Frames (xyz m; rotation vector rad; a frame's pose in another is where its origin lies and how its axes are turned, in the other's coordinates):
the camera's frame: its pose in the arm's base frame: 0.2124 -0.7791 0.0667 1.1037 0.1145 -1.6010
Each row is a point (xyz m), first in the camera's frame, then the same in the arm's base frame.
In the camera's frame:
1: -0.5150 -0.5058 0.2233
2: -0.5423 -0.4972 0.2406
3: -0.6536 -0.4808 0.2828
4: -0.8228 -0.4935 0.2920
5: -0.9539 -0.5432 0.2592
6: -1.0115 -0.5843 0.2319
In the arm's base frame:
1: -0.3638 -0.3576 0.3141
2: -0.3688 -0.3513 0.3466
3: -0.3880 -0.3023 0.4546
4: -0.4157 -0.1816 0.5709
5: -0.4461 -0.0499 0.6205
6: -0.4676 0.0227 0.6263

